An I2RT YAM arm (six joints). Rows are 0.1 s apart.
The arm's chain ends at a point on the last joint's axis. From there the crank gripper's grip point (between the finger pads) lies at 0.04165 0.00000 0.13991 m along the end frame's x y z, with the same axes.
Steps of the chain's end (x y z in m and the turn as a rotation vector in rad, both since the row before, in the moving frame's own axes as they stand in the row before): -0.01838, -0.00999, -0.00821, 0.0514, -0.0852, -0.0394; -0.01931, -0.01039, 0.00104, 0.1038, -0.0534, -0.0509; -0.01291, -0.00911, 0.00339, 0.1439, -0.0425, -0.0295; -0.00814, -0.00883, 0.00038, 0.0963, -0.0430, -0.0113
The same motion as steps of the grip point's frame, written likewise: -0.03060, -0.01866, -0.00540, 0.0514, -0.0852, -0.0394; -0.02724, -0.02691, 0.00220, 0.1038, -0.0534, -0.0509; -0.01919, -0.03043, 0.00349, 0.1439, -0.0425, -0.0295; -0.01426, -0.02280, 0.00137, 0.0963, -0.0430, -0.0113
